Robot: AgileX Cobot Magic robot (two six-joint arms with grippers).
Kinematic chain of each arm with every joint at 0, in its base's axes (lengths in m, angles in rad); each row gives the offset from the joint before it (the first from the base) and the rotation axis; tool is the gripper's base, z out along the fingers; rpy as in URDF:
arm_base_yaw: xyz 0 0 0.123 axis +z
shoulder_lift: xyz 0 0 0 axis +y
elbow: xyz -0.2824 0 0.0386 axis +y
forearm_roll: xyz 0.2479 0 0.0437 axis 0.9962 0 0.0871
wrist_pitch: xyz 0 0 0 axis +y
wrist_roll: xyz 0.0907 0 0.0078 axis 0.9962 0 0.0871
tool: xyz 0 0 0 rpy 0 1.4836 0
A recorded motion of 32 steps. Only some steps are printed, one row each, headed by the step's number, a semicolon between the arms.
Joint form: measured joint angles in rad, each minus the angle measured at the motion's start. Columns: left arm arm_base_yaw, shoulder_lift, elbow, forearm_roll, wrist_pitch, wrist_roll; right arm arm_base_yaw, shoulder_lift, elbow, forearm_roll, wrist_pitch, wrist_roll.
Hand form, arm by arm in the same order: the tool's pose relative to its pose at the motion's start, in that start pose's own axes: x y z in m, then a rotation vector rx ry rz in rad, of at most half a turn. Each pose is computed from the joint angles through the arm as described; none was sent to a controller.
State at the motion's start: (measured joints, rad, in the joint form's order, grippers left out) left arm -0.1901 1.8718 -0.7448 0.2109 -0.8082 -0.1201; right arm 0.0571 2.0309 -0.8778 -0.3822 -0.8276 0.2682
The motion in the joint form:
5: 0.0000 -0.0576 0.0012 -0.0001 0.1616 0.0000; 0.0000 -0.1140 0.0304 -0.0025 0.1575 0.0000
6: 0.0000 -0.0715 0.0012 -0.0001 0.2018 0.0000; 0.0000 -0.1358 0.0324 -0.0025 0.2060 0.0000
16: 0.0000 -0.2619 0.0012 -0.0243 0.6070 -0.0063; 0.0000 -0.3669 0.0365 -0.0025 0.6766 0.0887
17: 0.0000 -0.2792 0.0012 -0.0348 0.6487 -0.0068; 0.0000 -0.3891 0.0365 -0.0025 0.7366 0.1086
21: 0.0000 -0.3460 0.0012 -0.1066 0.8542 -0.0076; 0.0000 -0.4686 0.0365 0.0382 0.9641 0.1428
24: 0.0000 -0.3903 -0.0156 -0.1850 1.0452 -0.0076; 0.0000 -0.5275 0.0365 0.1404 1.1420 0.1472
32: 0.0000 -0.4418 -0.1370 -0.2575 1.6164 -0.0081; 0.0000 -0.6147 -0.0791 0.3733 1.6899 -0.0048
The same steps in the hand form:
5: -0.0043 0.0013 -0.0077 -0.0216 0.1046 0.0078; -0.0186 0.0013 -0.0181 0.0416 0.0715 -0.0231
6: -0.0052 0.0016 -0.0098 -0.0271 0.1307 0.0095; -0.0214 0.0009 -0.0214 0.0555 0.0989 -0.0275
16: -0.0291 0.0046 -0.0438 -0.0996 0.3416 -0.0025; -0.0567 -0.0020 -0.0650 0.2164 0.3182 0.0272
17: -0.0307 0.0049 -0.0476 -0.1094 0.3650 -0.0125; -0.0587 -0.0025 -0.0706 0.2409 0.3502 0.0461
21: -0.0327 0.0052 -0.0654 -0.1527 0.4975 -0.0857; -0.0642 -0.0036 -0.0932 0.3352 0.4739 0.1221
24: -0.0351 0.0033 -0.0790 -0.1766 0.6215 -0.1705; -0.0666 -0.0009 -0.1119 0.3975 0.5716 0.2369
32: -0.0502 -0.0046 -0.1095 -0.1762 1.0154 -0.2654; -0.0882 0.0163 -0.1495 0.3862 0.9156 0.3639

